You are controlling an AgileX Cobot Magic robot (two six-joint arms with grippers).
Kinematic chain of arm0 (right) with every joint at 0, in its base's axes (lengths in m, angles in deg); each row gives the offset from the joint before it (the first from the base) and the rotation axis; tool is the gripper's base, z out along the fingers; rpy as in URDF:
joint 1: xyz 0 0 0.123 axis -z
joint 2: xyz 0 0 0 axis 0.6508 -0.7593 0
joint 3: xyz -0.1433 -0.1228 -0.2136 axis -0.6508 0.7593 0
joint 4: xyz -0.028 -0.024 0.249 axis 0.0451 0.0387 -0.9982
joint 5: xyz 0 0 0 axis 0.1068 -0.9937 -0.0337
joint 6: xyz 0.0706 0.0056 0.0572 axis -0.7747 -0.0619 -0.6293
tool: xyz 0 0 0 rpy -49.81 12.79 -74.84
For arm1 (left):
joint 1: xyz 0 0 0.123 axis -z
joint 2: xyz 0 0 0 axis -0.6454 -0.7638 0
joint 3: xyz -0.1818 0.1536 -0.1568 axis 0.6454 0.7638 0
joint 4: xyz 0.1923 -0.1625 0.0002 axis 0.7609 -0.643 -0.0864
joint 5: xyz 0 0 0 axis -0.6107 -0.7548 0.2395
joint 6: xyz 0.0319 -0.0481 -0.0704 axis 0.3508 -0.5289 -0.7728
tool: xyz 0 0 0 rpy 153.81 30.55 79.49
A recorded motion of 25 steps. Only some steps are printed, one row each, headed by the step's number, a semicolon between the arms.
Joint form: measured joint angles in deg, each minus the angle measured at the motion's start. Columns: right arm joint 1, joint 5, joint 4, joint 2, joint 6, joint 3; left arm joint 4, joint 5, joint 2, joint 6, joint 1, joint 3.
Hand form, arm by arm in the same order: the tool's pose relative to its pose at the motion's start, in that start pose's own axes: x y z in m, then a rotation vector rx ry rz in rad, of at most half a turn. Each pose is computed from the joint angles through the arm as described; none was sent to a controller.
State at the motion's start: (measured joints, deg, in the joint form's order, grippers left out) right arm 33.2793 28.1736 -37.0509 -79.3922 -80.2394 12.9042; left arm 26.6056 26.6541 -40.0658 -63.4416 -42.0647 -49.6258
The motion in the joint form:
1: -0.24 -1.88 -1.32 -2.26 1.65 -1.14; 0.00 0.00 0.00 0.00 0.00 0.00
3: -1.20 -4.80 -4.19 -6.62 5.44 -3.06; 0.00 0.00 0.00 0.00 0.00 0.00
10: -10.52 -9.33 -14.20 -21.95 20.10 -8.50; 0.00 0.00 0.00 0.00 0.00 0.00
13: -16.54 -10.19 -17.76 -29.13 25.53 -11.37; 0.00 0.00 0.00 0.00 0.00 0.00
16: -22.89 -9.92 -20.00 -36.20 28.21 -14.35; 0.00 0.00 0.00 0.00 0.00 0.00
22: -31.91 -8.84 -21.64 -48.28 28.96 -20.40; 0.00 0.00 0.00 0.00 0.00 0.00
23: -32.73 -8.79 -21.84 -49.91 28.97 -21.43; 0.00 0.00 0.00 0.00 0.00 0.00
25: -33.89 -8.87 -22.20 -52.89 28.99 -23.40; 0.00 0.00 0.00 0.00 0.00 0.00
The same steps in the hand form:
1: -0.0020 0.0016 0.0038 -0.0099 0.0533 -0.0095; 0.0000 0.0000 0.0000 0.0000 0.0000 0.0000
3: -0.0050 0.0062 0.0120 -0.0442 0.1486 -0.0378; 0.0000 0.0000 0.0000 0.0000 0.0000 0.0000
10: -0.0100 0.0391 0.0447 -0.2800 0.3984 -0.2178; 0.0000 0.0000 0.0000 0.0000 0.0000 0.0000
13: -0.0103 0.0621 0.0592 -0.4050 0.4833 -0.3141; 0.0000 0.0000 0.0000 0.0000 0.0000 0.0000
16: -0.0081 0.0883 0.0729 -0.5085 0.5508 -0.3902; 0.0000 0.0000 0.0000 0.0000 0.0000 0.0000
22: -0.0005 0.1347 0.0966 -0.6196 0.6484 -0.4798; 0.0000 0.0000 0.0000 0.0000 0.0000 0.0000
23: 0.0001 0.1407 0.1002 -0.6289 0.6594 -0.4868; 0.0000 0.0000 0.0000 0.0000 0.0000 0.0000
25: 0.0012 0.1509 0.1075 -0.6421 0.6806 -0.4965; 0.0000 0.0000 0.0000 0.0000 0.0000 0.0000

